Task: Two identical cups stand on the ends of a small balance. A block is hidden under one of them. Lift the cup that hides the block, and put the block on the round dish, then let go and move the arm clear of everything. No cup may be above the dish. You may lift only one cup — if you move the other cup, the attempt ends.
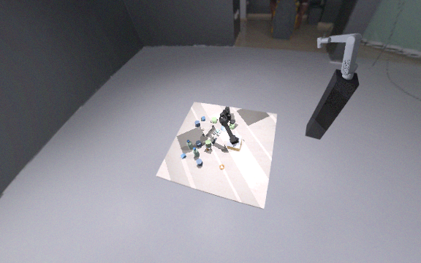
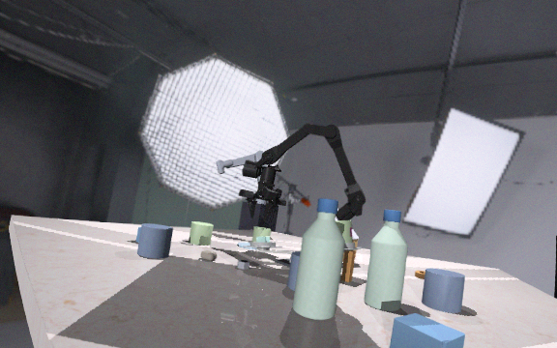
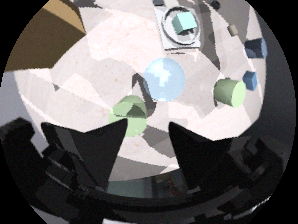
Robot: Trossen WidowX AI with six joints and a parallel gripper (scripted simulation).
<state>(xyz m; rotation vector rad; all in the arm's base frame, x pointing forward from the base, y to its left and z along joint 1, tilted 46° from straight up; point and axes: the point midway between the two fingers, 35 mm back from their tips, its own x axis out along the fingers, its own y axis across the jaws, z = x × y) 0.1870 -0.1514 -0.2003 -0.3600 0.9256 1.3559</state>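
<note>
Now: gripper tip 110 mm short of the pale teal block, 140 mm to the right of it and 60 mm above it. Also, from my gripper tip: flat grey balance 120 mm ahead, 270 mm to the left, 80 mm below; then pebble 320 mm ahead, 160 mm to the left, 90 mm below; then round light blue dish 60 mm ahead, 40 mm to the left, 100 mm below.
</note>
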